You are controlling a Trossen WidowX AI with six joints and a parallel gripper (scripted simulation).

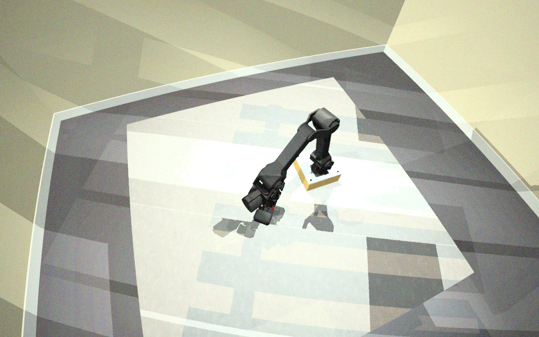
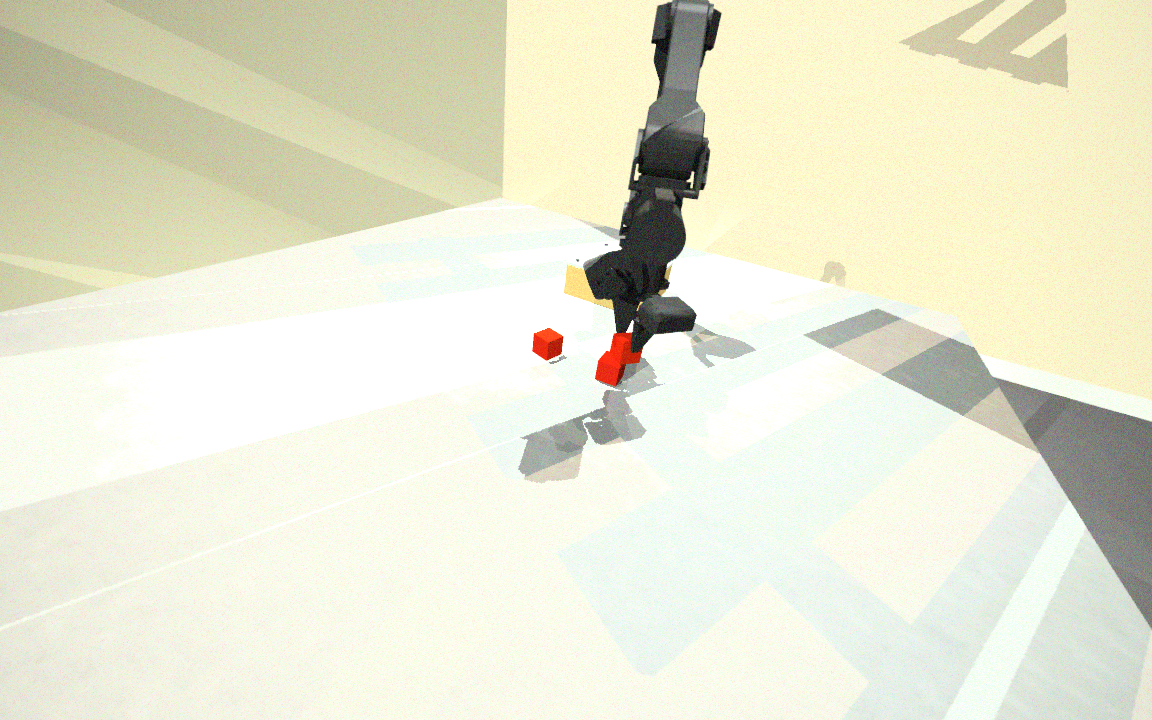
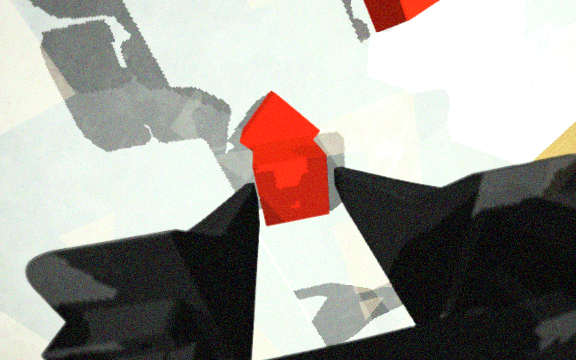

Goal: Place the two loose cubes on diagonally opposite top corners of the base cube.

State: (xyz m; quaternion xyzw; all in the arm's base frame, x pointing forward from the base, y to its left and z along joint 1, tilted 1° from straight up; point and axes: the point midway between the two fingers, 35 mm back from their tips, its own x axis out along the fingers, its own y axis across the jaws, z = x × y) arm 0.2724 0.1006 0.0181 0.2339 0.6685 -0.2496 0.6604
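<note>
My gripper tip is 2 cm short of the red cube, 12 cm to the left of it and 4 cm above it.
</note>
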